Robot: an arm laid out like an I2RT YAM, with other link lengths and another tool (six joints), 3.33 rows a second.
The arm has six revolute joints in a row. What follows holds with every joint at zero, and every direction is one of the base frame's.
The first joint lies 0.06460 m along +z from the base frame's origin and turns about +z.
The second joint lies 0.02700 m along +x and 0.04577 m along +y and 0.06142 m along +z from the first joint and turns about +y.
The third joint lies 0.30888 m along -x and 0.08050 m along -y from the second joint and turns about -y.
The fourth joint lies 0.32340 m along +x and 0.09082 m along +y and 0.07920 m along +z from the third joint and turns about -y.
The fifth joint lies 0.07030 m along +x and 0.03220 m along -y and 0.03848 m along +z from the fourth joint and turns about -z.
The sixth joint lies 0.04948 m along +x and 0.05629 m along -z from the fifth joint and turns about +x.
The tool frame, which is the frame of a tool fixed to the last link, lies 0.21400 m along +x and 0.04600 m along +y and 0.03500 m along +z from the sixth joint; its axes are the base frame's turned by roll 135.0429, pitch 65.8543 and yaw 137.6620 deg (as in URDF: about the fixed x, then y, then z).
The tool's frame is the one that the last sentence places.
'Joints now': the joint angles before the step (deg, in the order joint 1, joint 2, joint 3, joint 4, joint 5, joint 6). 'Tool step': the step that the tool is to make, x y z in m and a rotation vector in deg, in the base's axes. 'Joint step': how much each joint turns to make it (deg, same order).
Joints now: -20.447 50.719 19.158 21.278 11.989 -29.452
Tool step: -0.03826 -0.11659 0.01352 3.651 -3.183 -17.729
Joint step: -10.952 3.868 3.212 0.371 5.834 6.010
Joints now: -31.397 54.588 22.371 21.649 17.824 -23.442
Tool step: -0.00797 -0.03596 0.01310 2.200 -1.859 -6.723
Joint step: -1.312 3.411 4.152 -1.747 4.765 4.087
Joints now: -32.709 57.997 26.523 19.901 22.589 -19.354
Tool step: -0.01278 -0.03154 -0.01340 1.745 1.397 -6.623
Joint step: -0.897 4.414 2.340 -0.986 5.419 2.185
